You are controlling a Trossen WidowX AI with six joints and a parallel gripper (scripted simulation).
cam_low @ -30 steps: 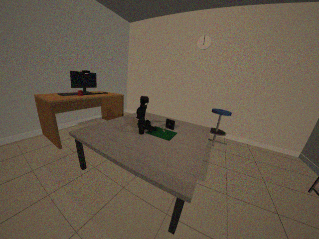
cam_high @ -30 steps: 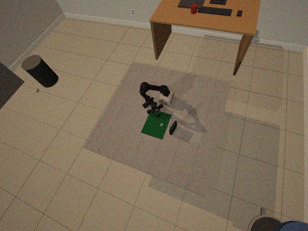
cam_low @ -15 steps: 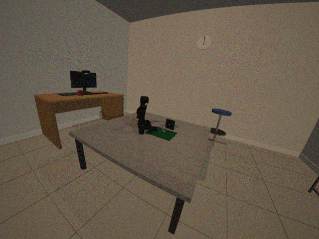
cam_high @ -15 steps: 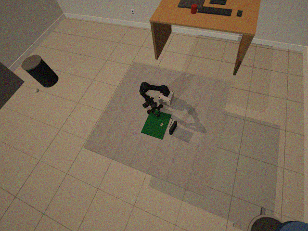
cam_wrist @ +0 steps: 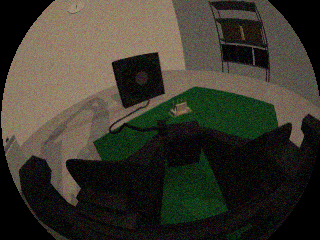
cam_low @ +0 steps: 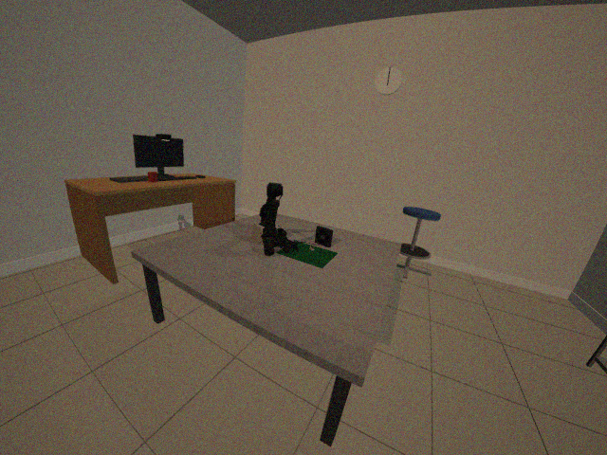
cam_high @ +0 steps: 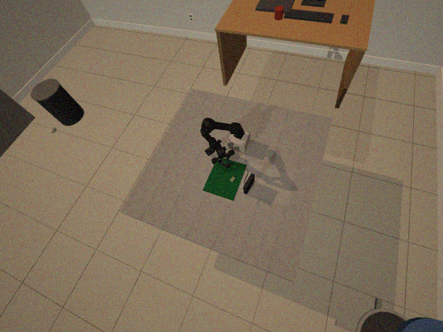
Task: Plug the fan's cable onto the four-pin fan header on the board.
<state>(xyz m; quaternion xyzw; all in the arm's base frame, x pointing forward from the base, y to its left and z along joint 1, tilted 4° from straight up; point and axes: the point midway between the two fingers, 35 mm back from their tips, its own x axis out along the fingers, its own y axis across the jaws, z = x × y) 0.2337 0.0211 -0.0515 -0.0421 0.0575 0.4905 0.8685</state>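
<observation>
My gripper tip is 10 mm above the dark fan plug. Also, from my gripper tip: green board (80 mm ahead, 20 mm to the left, 50 mm below); black fan (50 mm ahead, 210 mm to the left, 20 mm above); pale four-pin header (60 mm ahead, 80 mm to the left, 40 mm below).
</observation>
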